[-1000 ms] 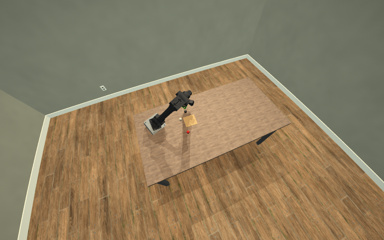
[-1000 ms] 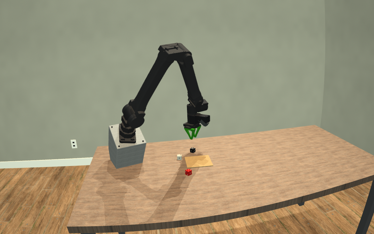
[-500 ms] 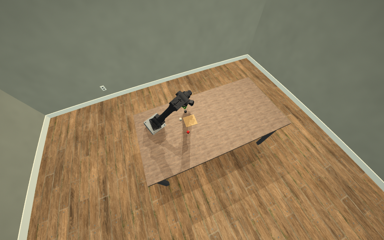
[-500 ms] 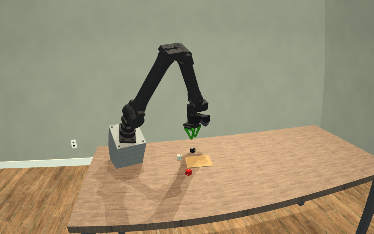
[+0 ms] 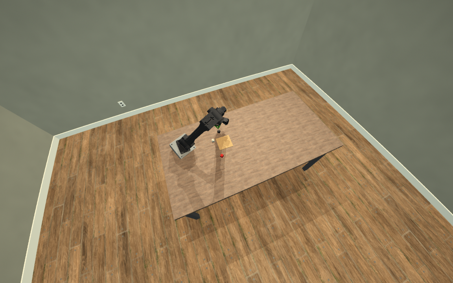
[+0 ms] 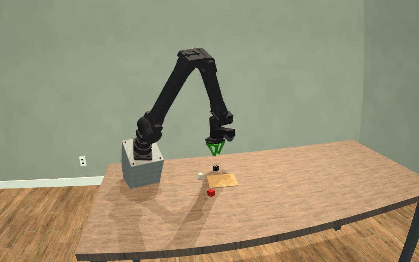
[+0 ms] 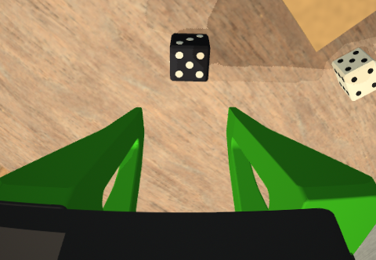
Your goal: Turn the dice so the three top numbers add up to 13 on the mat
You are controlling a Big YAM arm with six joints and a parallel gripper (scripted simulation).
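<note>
My gripper is now 90 mm above the black die. The rest, counted from my hand: tan mat: 20 mm behind, 140 mm to the right, 100 mm below; then white die: 110 mm behind, 70 mm to the right, 90 mm below; then red die: 110 mm behind, 260 mm to the right, 90 mm below.
</note>
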